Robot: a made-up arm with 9 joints.
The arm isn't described. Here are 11 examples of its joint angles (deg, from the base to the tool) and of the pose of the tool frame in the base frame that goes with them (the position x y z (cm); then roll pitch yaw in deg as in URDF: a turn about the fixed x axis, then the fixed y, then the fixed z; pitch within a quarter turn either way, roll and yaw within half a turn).
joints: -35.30 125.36 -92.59 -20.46 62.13 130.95 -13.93 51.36 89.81
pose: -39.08 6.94 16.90 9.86 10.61 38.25
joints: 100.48 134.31 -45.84 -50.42 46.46 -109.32 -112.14 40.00 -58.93
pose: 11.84 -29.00 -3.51 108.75 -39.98 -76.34
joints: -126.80 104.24 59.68 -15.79 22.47 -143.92 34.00 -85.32 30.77
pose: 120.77 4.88 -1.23 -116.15 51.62 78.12
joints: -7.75 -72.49 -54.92 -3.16 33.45 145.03 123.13 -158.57 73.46
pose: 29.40 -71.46 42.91 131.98 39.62 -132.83
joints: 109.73 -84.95 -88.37 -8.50 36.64 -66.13 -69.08 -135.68 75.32
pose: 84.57 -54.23 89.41 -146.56 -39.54 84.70
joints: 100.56 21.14 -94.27 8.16 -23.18 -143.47 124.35 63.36 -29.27
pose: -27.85 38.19 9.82 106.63 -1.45 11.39
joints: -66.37 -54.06 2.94 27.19 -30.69 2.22 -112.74 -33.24 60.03
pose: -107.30 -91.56 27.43 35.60 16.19 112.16
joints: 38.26 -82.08 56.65 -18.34 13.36 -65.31 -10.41 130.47 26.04
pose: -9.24 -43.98 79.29 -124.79 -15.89 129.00
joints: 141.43 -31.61 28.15 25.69 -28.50 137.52 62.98 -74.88 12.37
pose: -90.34 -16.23 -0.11 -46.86 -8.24 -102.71
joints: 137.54 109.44 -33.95 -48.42 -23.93 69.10 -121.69 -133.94 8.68
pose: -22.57 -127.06 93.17 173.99 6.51 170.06
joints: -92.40 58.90 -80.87 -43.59 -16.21 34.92 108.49 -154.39 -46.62
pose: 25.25 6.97 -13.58 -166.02 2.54 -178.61
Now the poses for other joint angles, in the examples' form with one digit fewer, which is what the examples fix.
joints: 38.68 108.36 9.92 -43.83 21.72 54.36 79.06 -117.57 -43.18
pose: -95.3 4.4 -38.6 82.3 25.0 178.0
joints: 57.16 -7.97 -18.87 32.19 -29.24 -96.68 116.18 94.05 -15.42
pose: 59.8 -39.9 14.1 -178.0 73.1 -25.3
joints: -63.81 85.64 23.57 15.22 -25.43 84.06 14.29 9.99 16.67
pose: 134.8 24.3 23.9 52.5 -33.1 -67.0
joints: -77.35 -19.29 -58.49 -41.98 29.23 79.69 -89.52 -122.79 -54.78
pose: 57.0 -32.5 29.6 170.6 -72.1 -82.2
